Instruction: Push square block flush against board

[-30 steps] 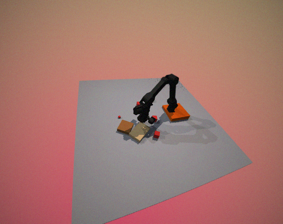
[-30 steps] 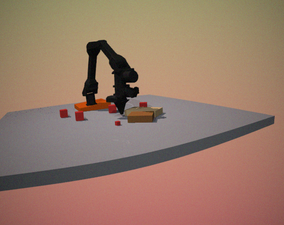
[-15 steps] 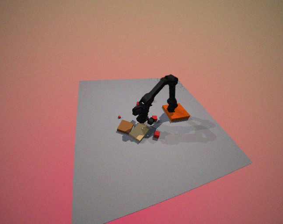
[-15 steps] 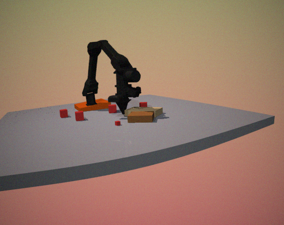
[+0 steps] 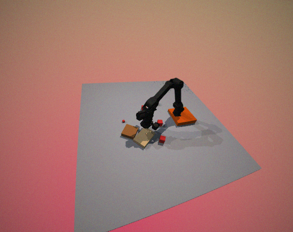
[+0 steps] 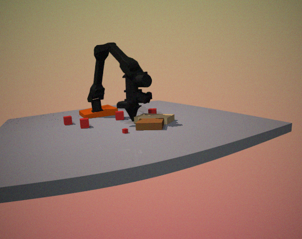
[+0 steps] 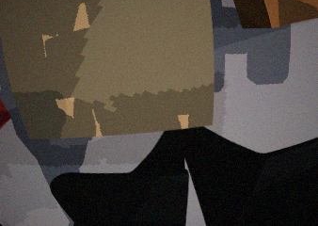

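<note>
Now: gripper tip 90 mm to the right of the board, 40 mm short of it and 10 mm below it. From my gripper tip the other things lie so: square block 140 mm ahead, 30 mm to the left, 10 mm above; then tiny red cube 180 mm ahead, 90 mm to the right.
</note>
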